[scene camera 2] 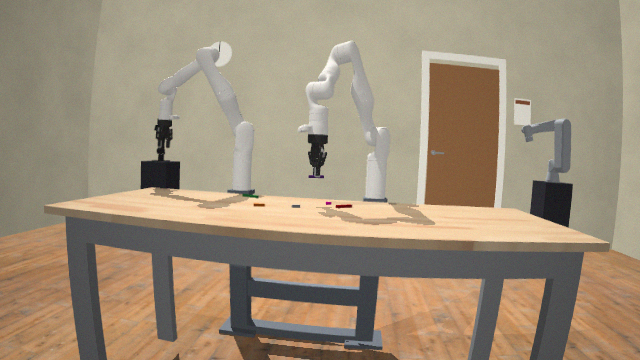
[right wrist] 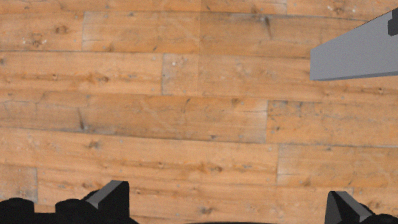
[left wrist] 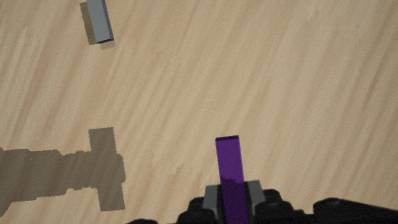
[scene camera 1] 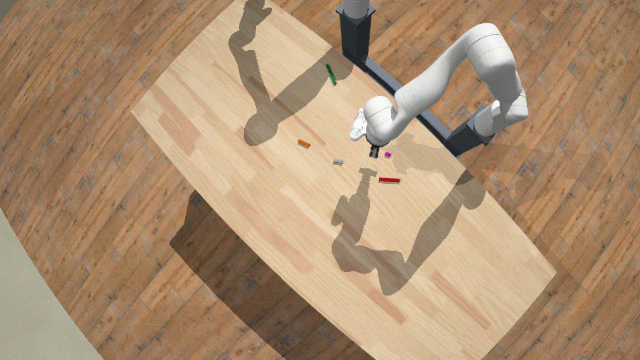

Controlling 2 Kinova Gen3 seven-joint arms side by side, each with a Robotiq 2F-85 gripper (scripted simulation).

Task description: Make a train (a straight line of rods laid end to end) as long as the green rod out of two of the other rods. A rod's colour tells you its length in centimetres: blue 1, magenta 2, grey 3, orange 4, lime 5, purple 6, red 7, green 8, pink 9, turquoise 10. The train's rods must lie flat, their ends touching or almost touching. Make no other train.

In view: my left gripper [left wrist: 235, 204] and a dark base rail [scene camera 1: 366, 63].
